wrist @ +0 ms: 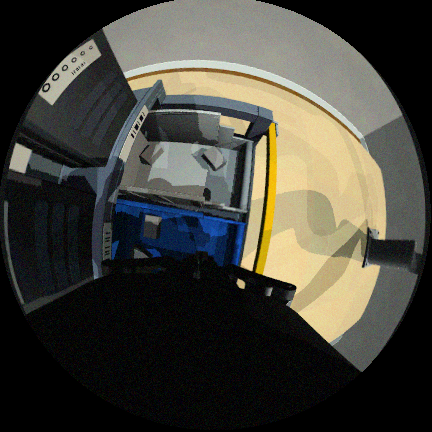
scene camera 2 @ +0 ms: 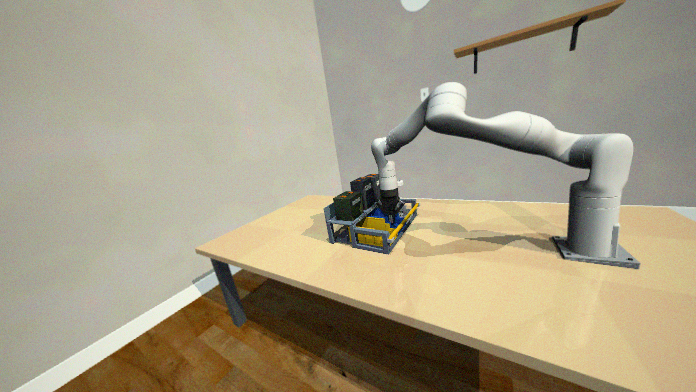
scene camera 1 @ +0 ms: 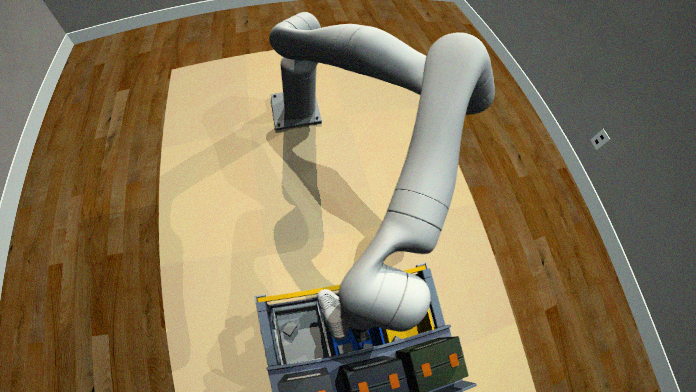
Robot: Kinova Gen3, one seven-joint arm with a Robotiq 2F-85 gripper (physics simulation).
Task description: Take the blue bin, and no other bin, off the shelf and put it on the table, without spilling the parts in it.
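Frame: origin at the arm's base, x ahead, y left, z up, level; millimetres.
Seen in the pictures: gripper, between the fingertips: (wrist: 200,258) (scene camera 2: 392,222); arm's base, origin of its link: (wrist: 371,251) (scene camera 2: 589,249) (scene camera 1: 299,107).
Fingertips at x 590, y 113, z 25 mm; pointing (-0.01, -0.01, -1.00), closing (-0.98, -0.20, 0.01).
Observation:
Pixels of each thing's top centre, then the offset from my fingertips to it. Level surfaces: height alone.
- blue bin, centre of its top: (wrist: 155,262) (scene camera 1: 356,331) (scene camera 2: 382,212) 6 mm left, 40 mm ahead, 42 mm up
- grey bin, centre of its top: (wrist: 176,143) (scene camera 1: 302,342) 104 mm right, 59 mm ahead, 42 mm up
- yellow bin, centre of its top: (scene camera 1: 408,319) (scene camera 2: 371,222) 117 mm left, 22 mm ahead, 42 mm up
- small grey part, centre of its top: (wrist: 149,226) (scene camera 1: 345,348) 12 mm right, 77 mm ahead, 15 mm down
- yellow bar, centre of its top: (wrist: 259,271) (scene camera 1: 344,285) (scene camera 2: 405,217) 11 mm right, 62 mm back, 26 mm up
- table, height of its surface: 38 mm down
The blue bin (scene camera 1: 350,339) (scene camera 2: 377,213) (wrist: 177,238) sits in the middle slot of the low shelf frame (scene camera 1: 262,330) (scene camera 2: 328,225) (wrist: 209,102), between a grey bin (scene camera 1: 300,342) (wrist: 181,173) and a yellow bin (scene camera 1: 401,333) (scene camera 2: 374,226). A small grey part (wrist: 151,227) lies in the blue bin. My gripper (scene camera 2: 391,217) (wrist: 200,258) points down into the blue bin at its near wall. Its fingers are shut together with nothing between them. In the overhead view the wrist hides the gripper.
A yellow bar (scene camera 1: 296,294) (scene camera 2: 405,222) (wrist: 271,193) runs along the shelf's table-side edge. Dark cases (scene camera 1: 432,362) (scene camera 1: 371,373) (scene camera 2: 347,204) stand on the shelf's upper level behind the bins. The arm's base (scene camera 1: 296,113) (wrist: 388,252) is bolted to the table (scene camera 1: 210,155) (scene camera 2: 424,280).

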